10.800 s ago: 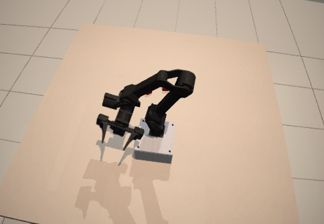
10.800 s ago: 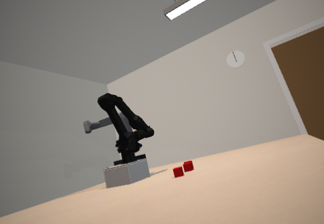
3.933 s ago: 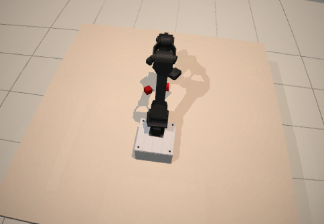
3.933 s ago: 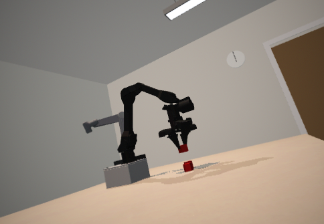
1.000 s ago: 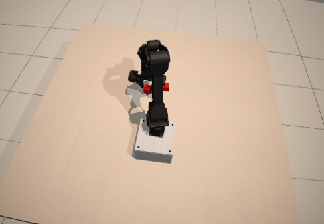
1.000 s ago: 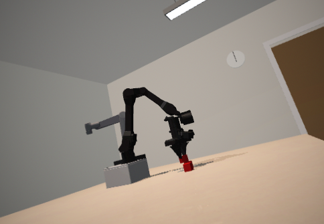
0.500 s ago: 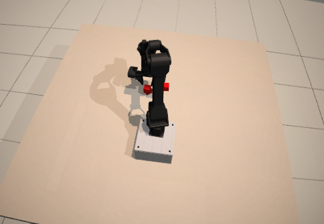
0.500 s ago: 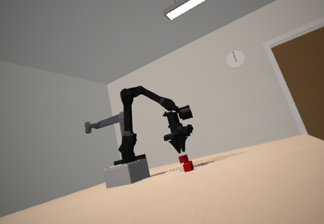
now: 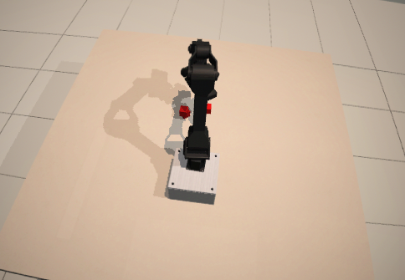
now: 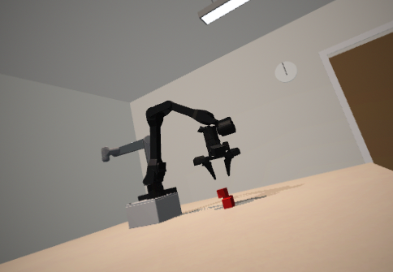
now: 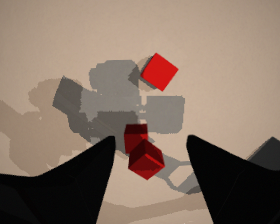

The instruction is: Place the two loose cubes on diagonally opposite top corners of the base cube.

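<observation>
The red base cube is 2 cm behind my gripper tip, 5 cm to the left of it and 9 cm below it.
</observation>
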